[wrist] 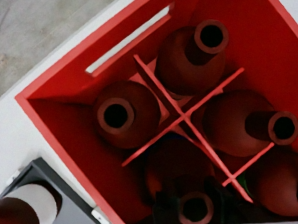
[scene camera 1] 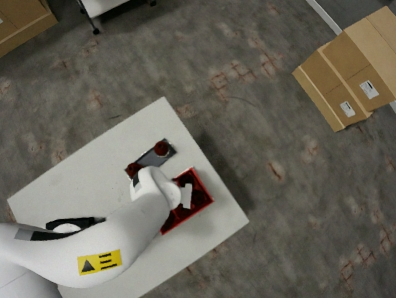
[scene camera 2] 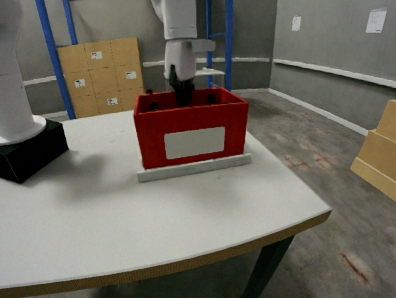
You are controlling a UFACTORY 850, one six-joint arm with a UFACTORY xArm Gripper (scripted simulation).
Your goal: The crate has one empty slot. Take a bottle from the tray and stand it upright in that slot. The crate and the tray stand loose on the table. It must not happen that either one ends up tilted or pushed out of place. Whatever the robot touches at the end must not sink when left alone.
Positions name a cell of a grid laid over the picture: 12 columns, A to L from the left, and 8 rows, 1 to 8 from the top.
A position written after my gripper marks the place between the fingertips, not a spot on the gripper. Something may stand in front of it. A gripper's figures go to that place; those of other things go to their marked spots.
Labels:
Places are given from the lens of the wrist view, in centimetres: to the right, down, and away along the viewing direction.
my gripper (wrist: H7): 3, 7, 15
red crate (wrist: C4): -8, -1, 16

